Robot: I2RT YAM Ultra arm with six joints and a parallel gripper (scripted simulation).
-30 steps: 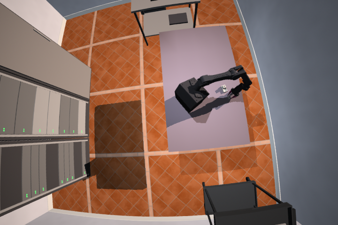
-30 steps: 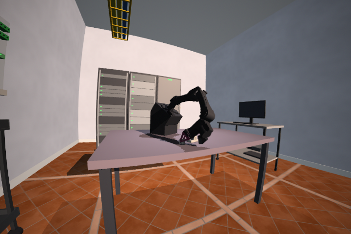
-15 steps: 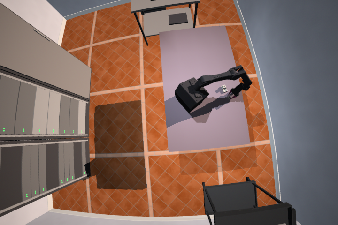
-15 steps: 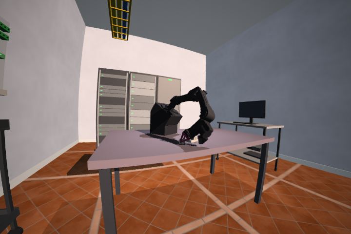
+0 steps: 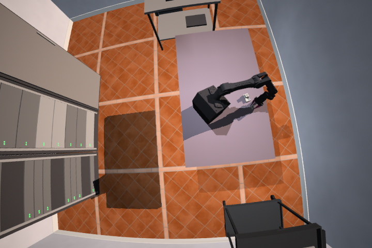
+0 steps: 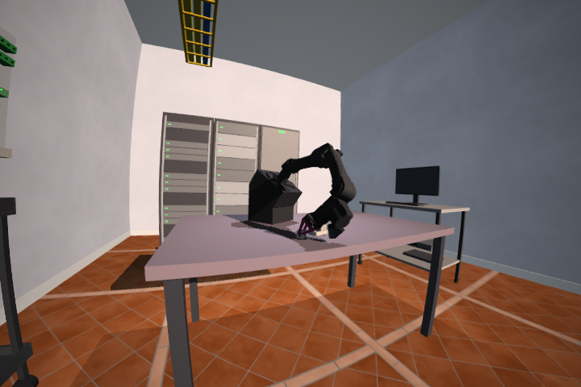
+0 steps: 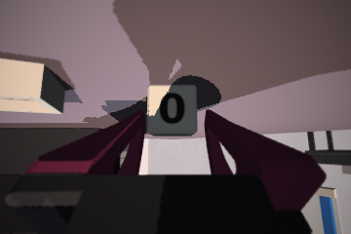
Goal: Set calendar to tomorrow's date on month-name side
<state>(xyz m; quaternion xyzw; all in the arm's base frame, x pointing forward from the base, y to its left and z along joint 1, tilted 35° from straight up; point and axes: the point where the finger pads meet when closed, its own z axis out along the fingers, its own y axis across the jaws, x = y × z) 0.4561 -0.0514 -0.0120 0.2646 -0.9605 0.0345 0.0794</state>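
My hand is 10 mm above the cream digit cube. The rest, counted from my hand: cream tray 110 mm to the left, 40 mm behind, 20 mm below.
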